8 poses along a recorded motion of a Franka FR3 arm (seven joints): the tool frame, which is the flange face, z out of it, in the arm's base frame.
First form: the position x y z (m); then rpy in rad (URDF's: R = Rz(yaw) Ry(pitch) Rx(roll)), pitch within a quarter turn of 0, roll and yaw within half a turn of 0.
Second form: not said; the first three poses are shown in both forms.
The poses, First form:
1: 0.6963 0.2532 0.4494 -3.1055 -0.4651 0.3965
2: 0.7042 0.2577 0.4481 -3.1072 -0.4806 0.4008
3: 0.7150 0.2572 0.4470 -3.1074 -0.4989 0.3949
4: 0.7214 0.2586 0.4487 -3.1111 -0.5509 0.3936
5: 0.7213 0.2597 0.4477 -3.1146 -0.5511 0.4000
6: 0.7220 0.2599 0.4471 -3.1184 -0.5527 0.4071
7: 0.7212 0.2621 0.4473 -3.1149 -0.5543 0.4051
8: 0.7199 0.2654 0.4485 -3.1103 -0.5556 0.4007
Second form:
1: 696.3 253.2 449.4 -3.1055 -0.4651 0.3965
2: 704.2 257.7 448.1 -3.1072 -0.4806 0.4008
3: 715.0 257.2 447.0 -3.1074 -0.4989 0.3949
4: 721.4 258.6 448.7 -3.1111 -0.5509 0.3936
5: 721.3 259.7 447.7 -3.1146 -0.5511 0.4000
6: 722.0 259.9 447.1 -3.1184 -0.5527 0.4071
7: 721.2 262.1 447.3 -3.1149 -0.5543 0.4051
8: 719.9 265.4 448.5 -3.1103 -0.5556 0.4007
